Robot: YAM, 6 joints.
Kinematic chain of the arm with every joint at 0, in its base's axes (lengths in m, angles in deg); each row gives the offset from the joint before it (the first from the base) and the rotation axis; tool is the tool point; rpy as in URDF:
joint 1: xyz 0 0 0.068 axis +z
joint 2: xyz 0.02 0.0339 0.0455 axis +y
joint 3: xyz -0.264 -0.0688 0 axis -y
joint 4: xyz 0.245 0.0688 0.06 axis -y
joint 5: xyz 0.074 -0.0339 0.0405 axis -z
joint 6: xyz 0.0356 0 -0.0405 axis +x
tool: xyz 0 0 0 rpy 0 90 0
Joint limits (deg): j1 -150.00..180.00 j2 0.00..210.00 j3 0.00..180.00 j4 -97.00..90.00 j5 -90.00..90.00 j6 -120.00..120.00
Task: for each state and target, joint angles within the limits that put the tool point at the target. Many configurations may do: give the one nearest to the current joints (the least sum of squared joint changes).
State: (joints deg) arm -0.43 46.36 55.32 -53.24 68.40 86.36
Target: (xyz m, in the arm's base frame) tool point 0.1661 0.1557 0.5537
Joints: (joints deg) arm 50.69 75.03 105.40 -24.53 57.03 86.36
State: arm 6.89 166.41 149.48 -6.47 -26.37 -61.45
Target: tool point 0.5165 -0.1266 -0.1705
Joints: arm -15.38 187.87 136.39 -10.15 -24.79 -61.45
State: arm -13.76 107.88 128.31 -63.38 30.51 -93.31
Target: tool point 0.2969 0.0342 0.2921
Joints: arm 9.57 97.18 88.53 -84.48 26.05 -93.31
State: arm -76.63 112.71 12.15 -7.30 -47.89 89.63
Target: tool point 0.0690 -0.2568 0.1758
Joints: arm -80.89 81.55 37.19 -2.43 -50.54 89.63
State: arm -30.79 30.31 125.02 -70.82 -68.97 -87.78
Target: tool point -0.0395 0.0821 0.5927
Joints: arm -42.90 49.35 129.05 -61.48 -69.05 -87.78
